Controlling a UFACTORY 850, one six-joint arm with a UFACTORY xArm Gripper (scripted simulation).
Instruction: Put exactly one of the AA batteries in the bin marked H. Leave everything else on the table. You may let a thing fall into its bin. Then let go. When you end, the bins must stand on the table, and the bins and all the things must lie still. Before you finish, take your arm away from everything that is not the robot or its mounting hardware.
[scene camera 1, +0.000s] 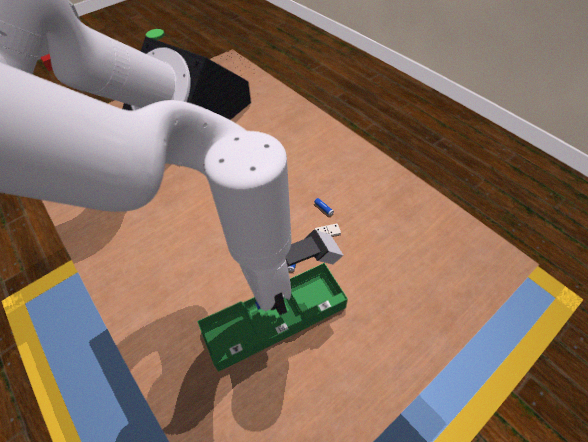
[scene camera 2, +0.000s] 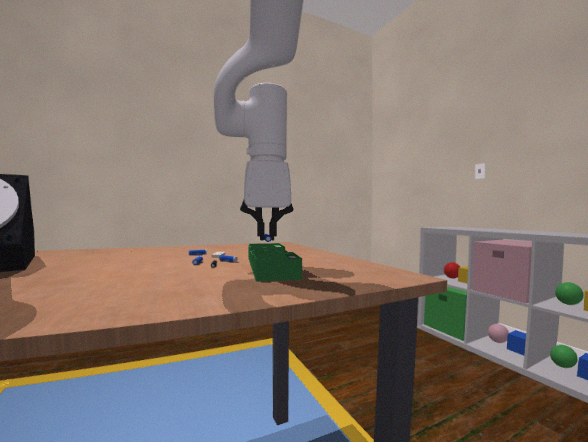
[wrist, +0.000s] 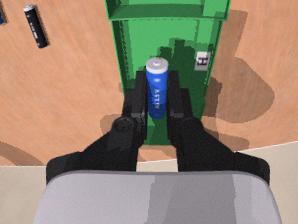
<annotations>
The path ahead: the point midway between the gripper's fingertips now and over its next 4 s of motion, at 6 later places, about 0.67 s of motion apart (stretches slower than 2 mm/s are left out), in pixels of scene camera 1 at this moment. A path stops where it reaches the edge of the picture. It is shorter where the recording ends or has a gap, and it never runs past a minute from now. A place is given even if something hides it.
My gripper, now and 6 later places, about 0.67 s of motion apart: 270, 300; 271, 308; 272, 310; 270, 303; 268, 291; 264, 269; 262, 254
</annotations>
